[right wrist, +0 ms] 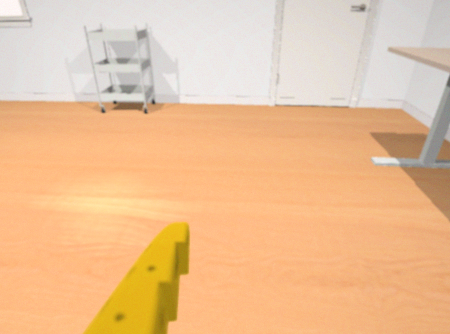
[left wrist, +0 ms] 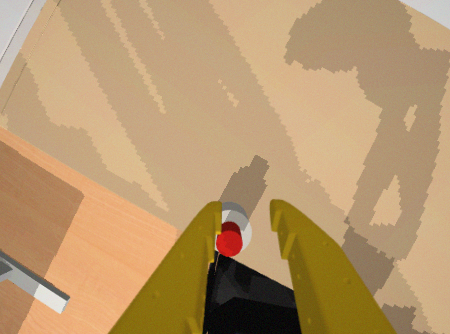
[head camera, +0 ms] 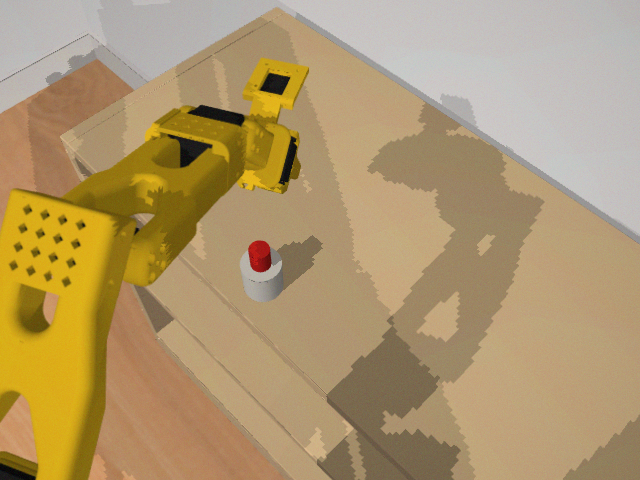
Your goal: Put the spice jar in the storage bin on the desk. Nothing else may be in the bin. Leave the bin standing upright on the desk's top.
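Frame: origin at the left arm's base, x down, y right, z back, level; millimetres.
Seen in the pictures: left end effector, tool point: (left wrist: 221, 213); right end effector, tool point: (right wrist: 188, 241).
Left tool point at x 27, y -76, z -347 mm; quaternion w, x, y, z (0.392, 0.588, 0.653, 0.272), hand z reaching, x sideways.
A point is followed by its place in that frame.
The spice jar (head camera: 263, 287) @(x 135, y -52, z -289 mm) (left wrist: 243, 233) @(x 124, y -52, z -308 mm), a short white-grey cylinder with a red cap, stands upright on a light wood top (head camera: 563, 304) @(x 165, y 218, z -433 mm) (left wrist: 200, 125) @(x 165, y -118, z -404 mm). My left gripper (left wrist: 246, 202) @(x 26, y -76, z -347 mm) is open partway, with a V-shaped gap between its jaws and nothing held. In the left wrist view the jar shows beyond the gap, close beside the left-hand jaw. In the head view the left gripper is above and behind the jar, its jaws hidden by its own body. My right gripper (right wrist: 181, 230) shows one notched jaw and is fully open. The storage bin does not show in any view.
The wood top's front edge and a ledge (head camera: 227, 379) @(x 696, y -207, z -347 mm) run below the jar in the head view. A wall (head camera: 491, 62) @(x 97, y 39, z -667 mm) borders the back. The right wrist view shows a shelf cart (right wrist: 122, 34) @(x 65, y 514, z 3017 mm), a door (right wrist: 320, 55) @(x 268, y -1290, z 2849 mm) and a table (right wrist: 425, 54) @(x 55, y -1077, z 1474 mm) with a metal leg.
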